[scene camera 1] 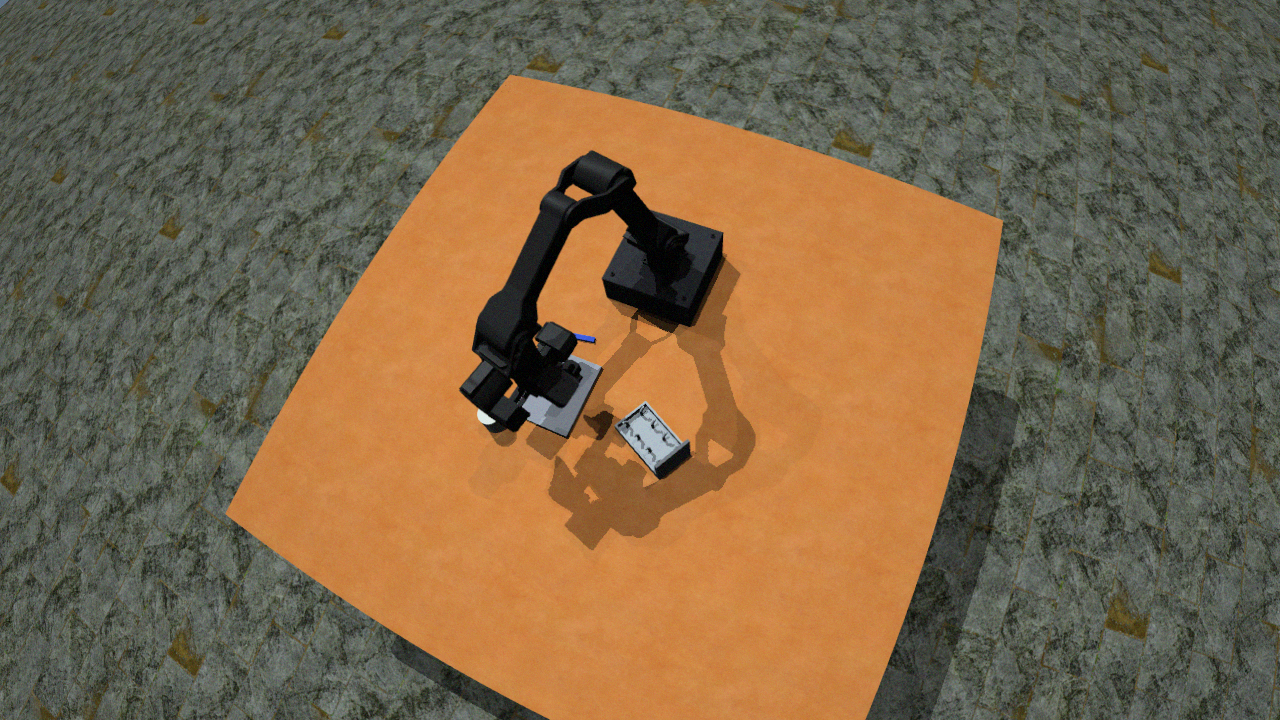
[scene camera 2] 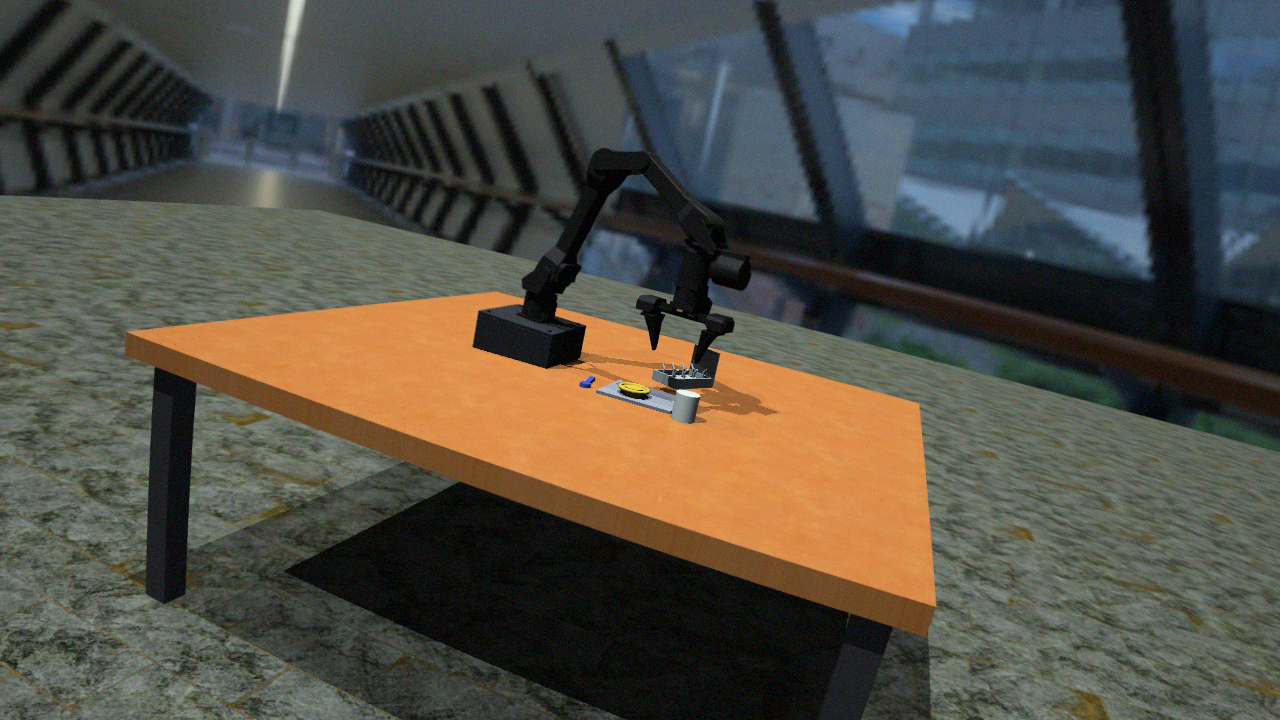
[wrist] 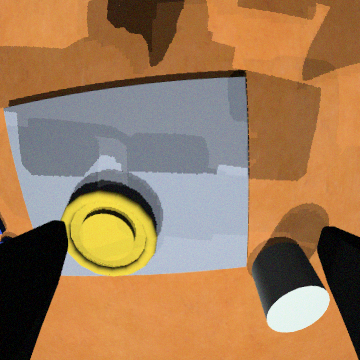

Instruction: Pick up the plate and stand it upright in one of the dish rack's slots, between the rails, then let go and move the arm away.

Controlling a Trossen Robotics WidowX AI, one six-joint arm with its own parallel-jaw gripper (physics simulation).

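Note:
The yellow round plate (scene camera 2: 634,389) (wrist: 107,237) lies flat on a grey board (scene camera 1: 568,418) (scene camera 2: 660,401) (wrist: 200,200); the arm hides it in scene camera 1. The dish rack (scene camera 1: 673,459) (scene camera 2: 684,381), light grey with small upright pegs and a taller panel at one end, stands on the table apart from the board. It does not show in the wrist view. My gripper (scene camera 2: 676,354) (wrist: 197,239) is open and empty, fingers pointing down above the tabletop objects. In the wrist view the plate appears beside the left fingertip, not centred between the fingers.
A white-topped cylinder (scene camera 1: 485,417) (scene camera 2: 685,407) (wrist: 298,309) stands beside the board, near the right finger in the wrist view. A small blue object (scene camera 1: 584,338) (scene camera 2: 587,382) lies off the board's other side. The arm's black base (scene camera 1: 664,268) (scene camera 2: 528,335) stands on the orange table (scene camera 1: 429,537) (scene camera 2: 760,483).

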